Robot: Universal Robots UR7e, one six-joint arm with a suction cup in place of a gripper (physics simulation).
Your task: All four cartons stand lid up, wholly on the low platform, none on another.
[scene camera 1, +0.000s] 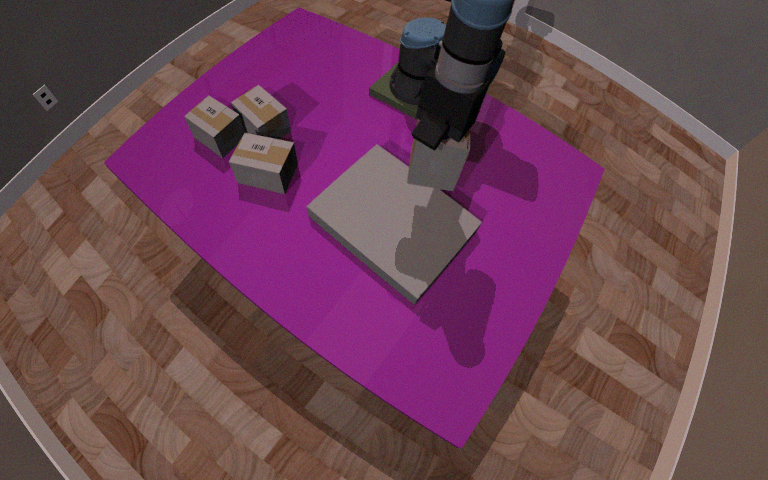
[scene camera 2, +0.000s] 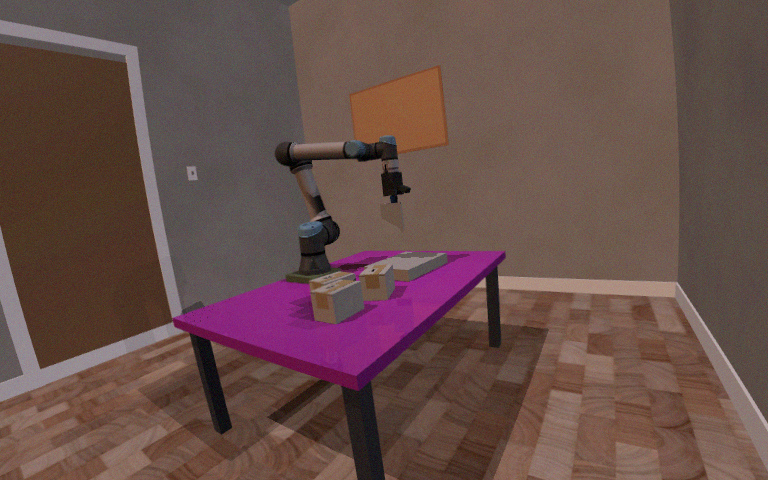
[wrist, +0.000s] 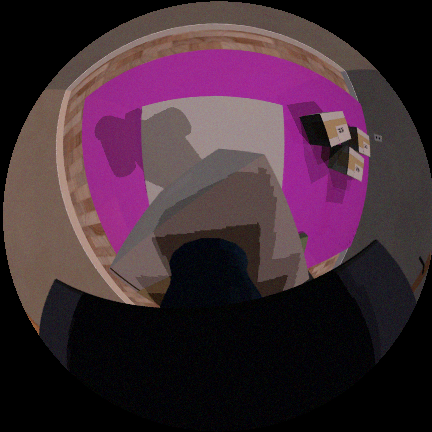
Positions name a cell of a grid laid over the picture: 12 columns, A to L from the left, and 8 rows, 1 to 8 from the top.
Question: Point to a low grey platform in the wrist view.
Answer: E3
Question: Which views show the low grey platform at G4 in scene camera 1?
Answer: Scene camera 1, scene camera 2 and the wrist view: all of them.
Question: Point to a low grey platform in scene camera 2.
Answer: G5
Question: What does the low grey platform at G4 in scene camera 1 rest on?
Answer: The table.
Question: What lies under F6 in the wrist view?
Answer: The suction cup.
